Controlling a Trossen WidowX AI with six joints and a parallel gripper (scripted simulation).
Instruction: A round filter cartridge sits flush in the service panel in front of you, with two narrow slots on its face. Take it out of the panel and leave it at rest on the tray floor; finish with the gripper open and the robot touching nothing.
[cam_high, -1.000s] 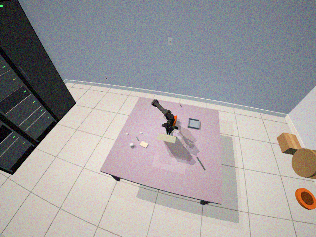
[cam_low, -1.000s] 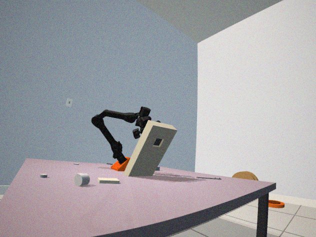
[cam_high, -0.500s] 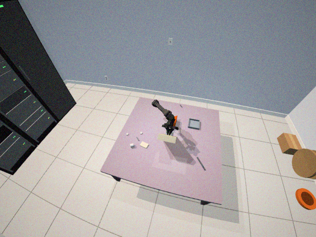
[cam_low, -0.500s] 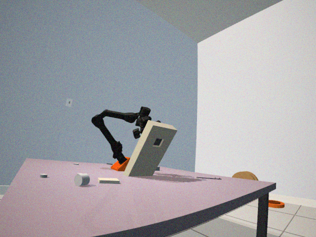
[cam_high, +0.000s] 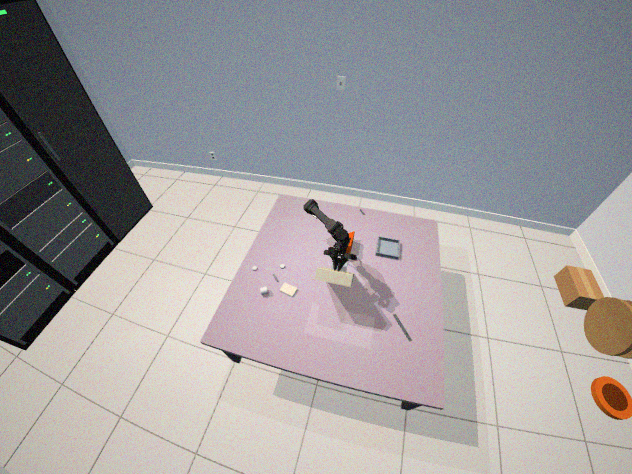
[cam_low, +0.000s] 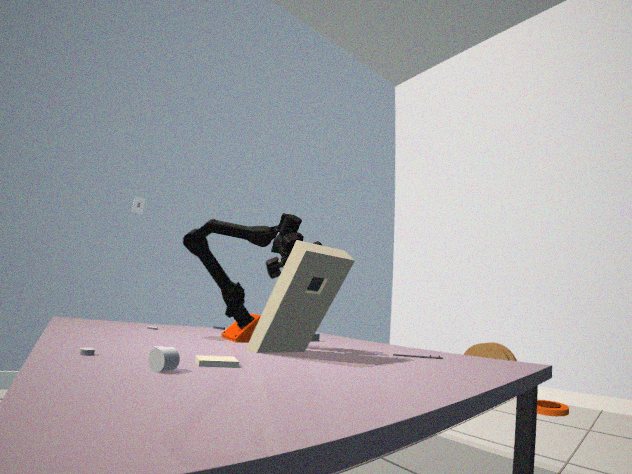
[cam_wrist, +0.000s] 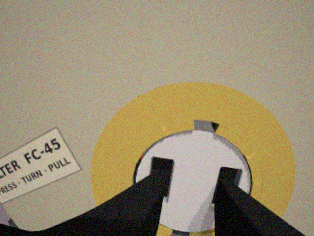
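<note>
My gripper tip is now 1 cm short of the grey round filter cartridge and 1 cm above it. From my gripper tip the other things lie so: grey tray 46 cm behind, 24 cm below, 21 cm to the left; then flat beige block 26 cm to the right, 24 cm below, 9 cm ahead; then beige service panel 8 cm below, 3 cm behind.
</note>
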